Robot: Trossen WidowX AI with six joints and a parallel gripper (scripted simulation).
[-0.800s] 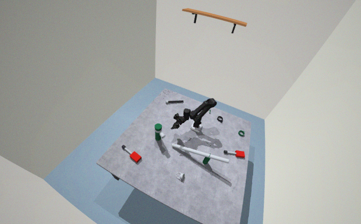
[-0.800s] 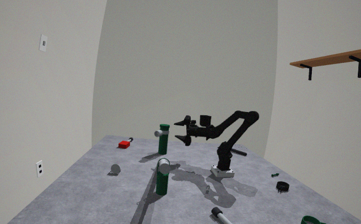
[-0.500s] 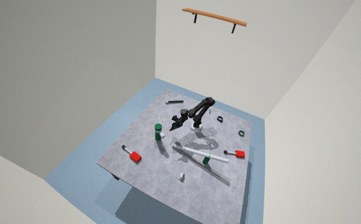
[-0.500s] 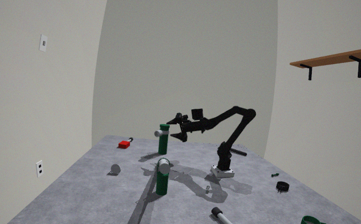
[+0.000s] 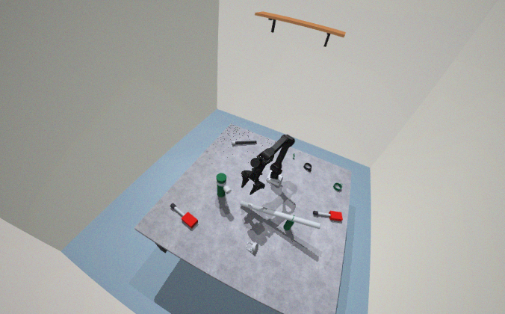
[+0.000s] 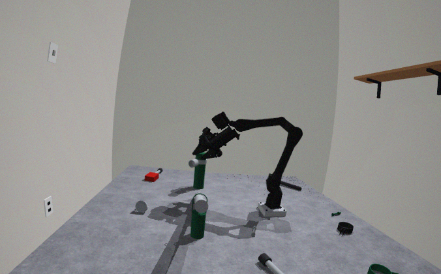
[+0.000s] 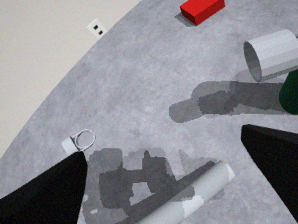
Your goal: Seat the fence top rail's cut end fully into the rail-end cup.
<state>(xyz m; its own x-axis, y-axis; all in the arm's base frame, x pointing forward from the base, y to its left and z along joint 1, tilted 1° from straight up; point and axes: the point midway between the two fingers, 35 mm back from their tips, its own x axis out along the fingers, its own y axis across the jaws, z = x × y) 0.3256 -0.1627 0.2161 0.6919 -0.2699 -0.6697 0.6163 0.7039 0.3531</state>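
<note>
Now: the rail-end cup 13 cm to the right of my gripper tip, 6 cm below it and 2 cm behind it. The rest, counted from my gripper tip: green post 33 cm to the left, 11 cm below, 6 cm ahead; green bolt 65 cm behind, 32 cm to the left, 21 cm below; white fitting 25 cm ahead, 21 cm below, 12 cm to the left.
</note>
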